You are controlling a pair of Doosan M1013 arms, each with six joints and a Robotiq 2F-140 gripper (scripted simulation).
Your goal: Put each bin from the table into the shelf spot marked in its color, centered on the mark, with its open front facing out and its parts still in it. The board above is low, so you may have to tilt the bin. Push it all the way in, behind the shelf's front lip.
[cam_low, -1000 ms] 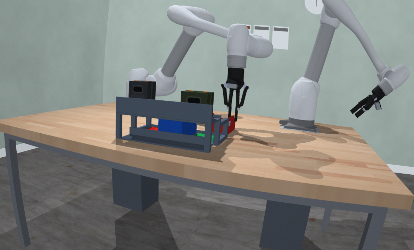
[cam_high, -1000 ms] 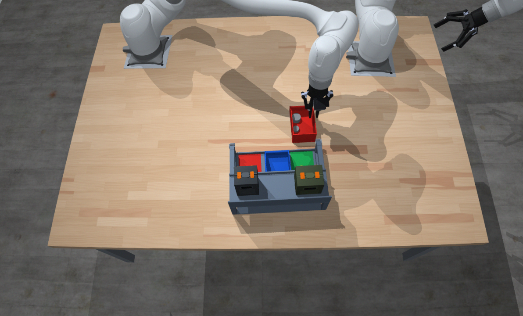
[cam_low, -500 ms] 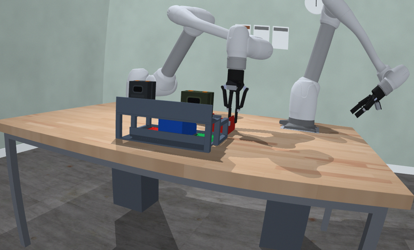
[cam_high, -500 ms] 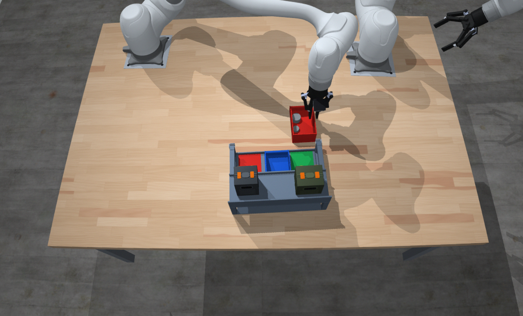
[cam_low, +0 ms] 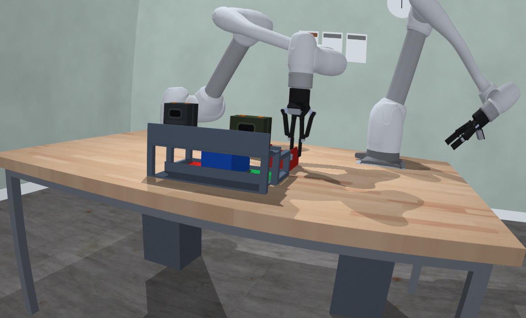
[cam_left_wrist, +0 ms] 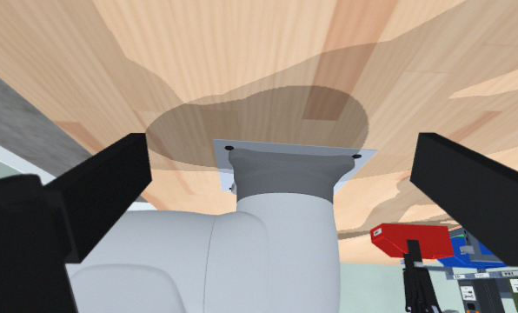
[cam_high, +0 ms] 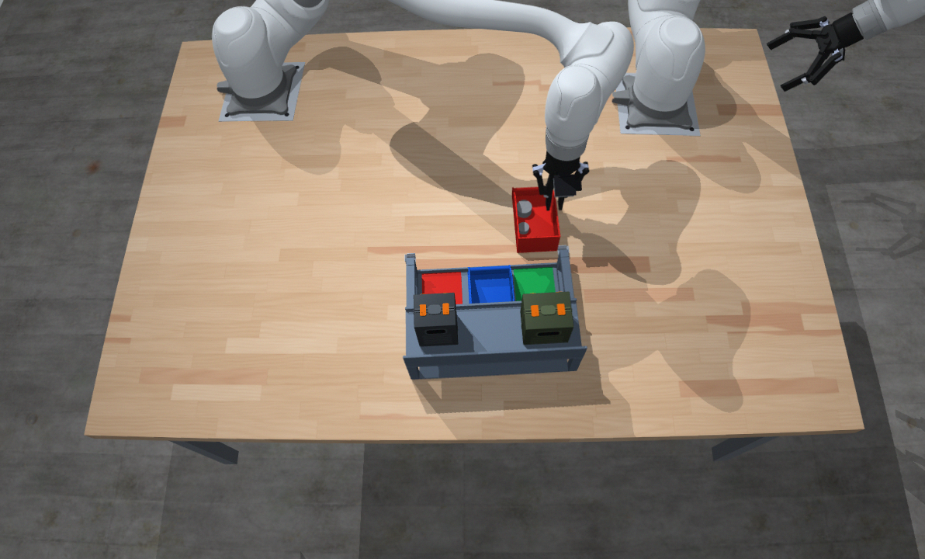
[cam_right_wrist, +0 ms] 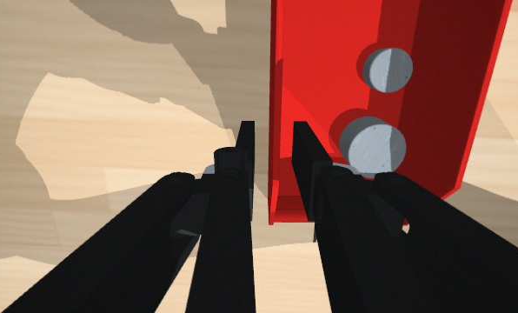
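Observation:
The red bin is 50 mm to the right of my right hand, 40 mm below it and 30 mm ahead of it. The rest, counted from my right hand: blue bin 260 mm ahead, 140 mm to the right, 30 mm below; then grey shelf 290 mm ahead, 140 mm to the right, 10 mm below.

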